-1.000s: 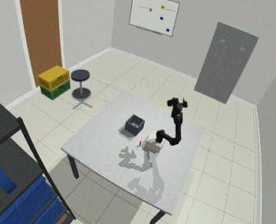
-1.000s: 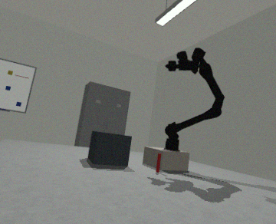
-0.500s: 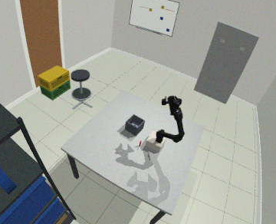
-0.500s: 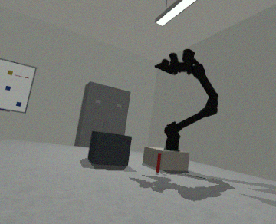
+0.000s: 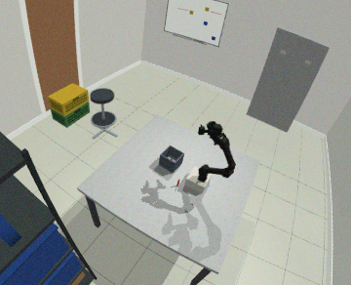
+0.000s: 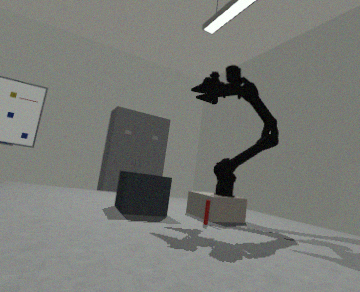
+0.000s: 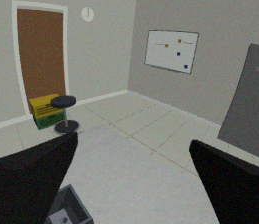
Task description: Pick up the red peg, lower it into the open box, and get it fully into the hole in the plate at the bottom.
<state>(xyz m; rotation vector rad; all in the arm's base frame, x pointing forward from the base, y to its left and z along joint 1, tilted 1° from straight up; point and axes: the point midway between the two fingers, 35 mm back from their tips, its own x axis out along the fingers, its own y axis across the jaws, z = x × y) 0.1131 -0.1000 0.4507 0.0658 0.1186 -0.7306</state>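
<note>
My gripper tip is 10 mm short of the red peg, 250 mm to the right of it and 500 mm above it. Also, from my gripper tip: grey plate 200 mm ahead, 80 mm to the left, 490 mm below.
</note>
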